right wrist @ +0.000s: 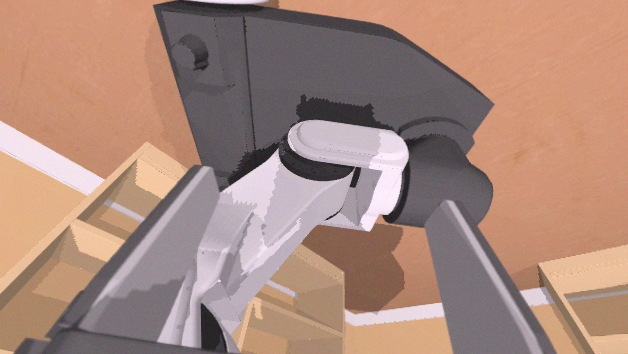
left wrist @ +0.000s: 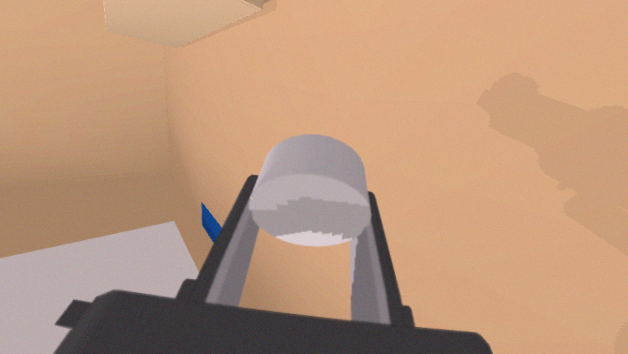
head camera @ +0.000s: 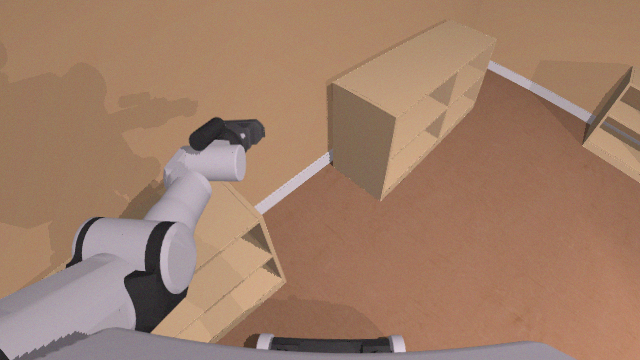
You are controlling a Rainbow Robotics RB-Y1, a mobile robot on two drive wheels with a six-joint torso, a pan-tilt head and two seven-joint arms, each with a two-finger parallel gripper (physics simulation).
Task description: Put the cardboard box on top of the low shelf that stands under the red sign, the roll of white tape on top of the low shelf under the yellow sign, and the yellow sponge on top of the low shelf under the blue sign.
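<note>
The head camera view takes in the left gripper (head camera: 246,124), but the head camera view does not show a roll of white tape, hidden by the left gripper. The left wrist view shows the left gripper (left wrist: 310,194) again, together with the roll of white tape (left wrist: 312,190). The right gripper (right wrist: 326,197) is visible too, while in the right wrist view the roll of white tape is out of frame.
</note>
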